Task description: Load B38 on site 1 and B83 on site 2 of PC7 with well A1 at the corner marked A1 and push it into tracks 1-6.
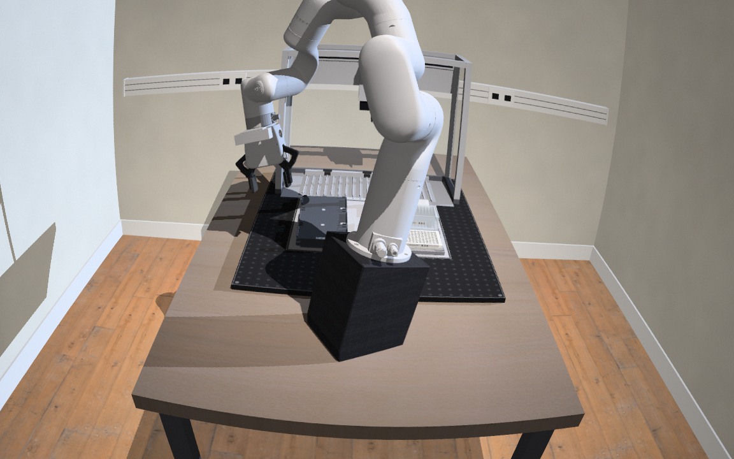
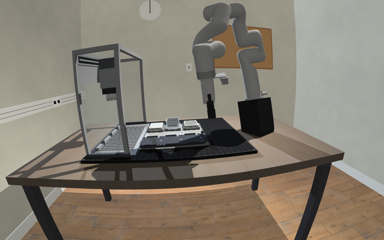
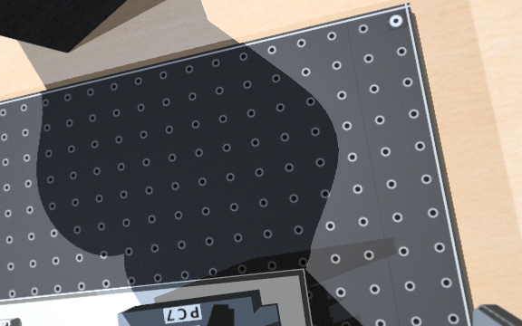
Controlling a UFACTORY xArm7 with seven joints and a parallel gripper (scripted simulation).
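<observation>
Right now my hand is 14 cm short of the nest S2, 40 cm to the left of it and 17 cm above it. The rest, counted from my hand: 96-well plate B38: 2 cm ahead, 38 cm to the right, 15 cm below; then plate carrier PC7: 16 cm ahead, 14 cm to the right, 16 cm below; then nest S1: 2 cm ahead, 38 cm to the right, 17 cm below.
</observation>
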